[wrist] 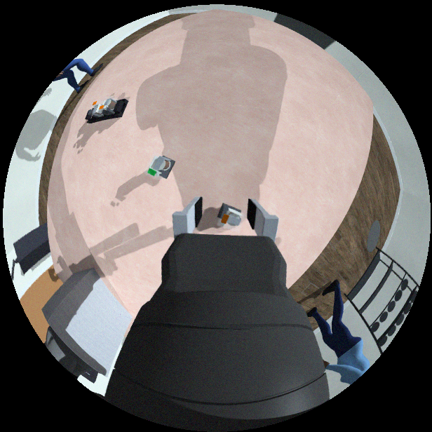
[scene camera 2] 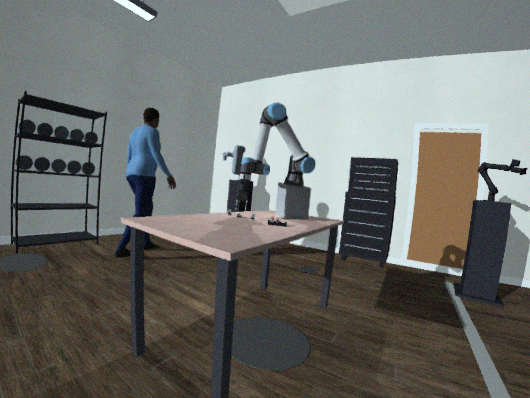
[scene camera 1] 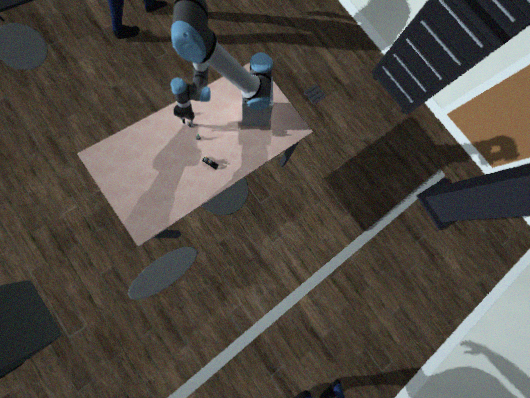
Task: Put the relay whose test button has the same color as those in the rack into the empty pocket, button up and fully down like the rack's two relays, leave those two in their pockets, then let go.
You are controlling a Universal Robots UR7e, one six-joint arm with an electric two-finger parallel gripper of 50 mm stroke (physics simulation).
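Where they show: gripper, fingertip midpoint: [scene camera 2: 240, 210] [scene camera 1: 188, 124]; arm's base, link origin: [scene camera 2: 293, 184].
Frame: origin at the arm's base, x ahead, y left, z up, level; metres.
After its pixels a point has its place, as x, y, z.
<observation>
My gripper [scene camera 1: 187, 123] {0.470, -0.086, -0.203} [scene camera 2: 243, 207] {0.470, -0.086, -0.203} [wrist: 224, 206] is open and empty, low over the table. In the wrist view a grey relay with an orange button [wrist: 231, 216] stands between and below the spread fingers. A relay with a green button [wrist: 161, 166] stands to its upper left. The black rack [scene camera 1: 210, 162] [scene camera 2: 277, 223] {0.475, 0.216, -0.238} [wrist: 121, 108] holds two relays with orange buttons, side by side; its bare part is toward the right end in the wrist view. Scene camera 2 shows several small loose parts near the gripper, colours too small to tell.
The pink table [scene camera 1: 115, 165] {0.998, -0.053, -0.251} [scene camera 2: 200, 230] {0.963, 0.160, -0.251} [wrist: 325, 125] carries everything. The robot's grey base block [scene camera 1: 256, 116] {0.052, 0.094, -0.134} [scene camera 2: 293, 201] {0.094, 0.071, -0.123} [wrist: 97, 312] stands at one side. A person [scene camera 2: 145, 160] [wrist: 350, 355] is beyond the table, near a black shelf unit [scene camera 2: 60, 205].
</observation>
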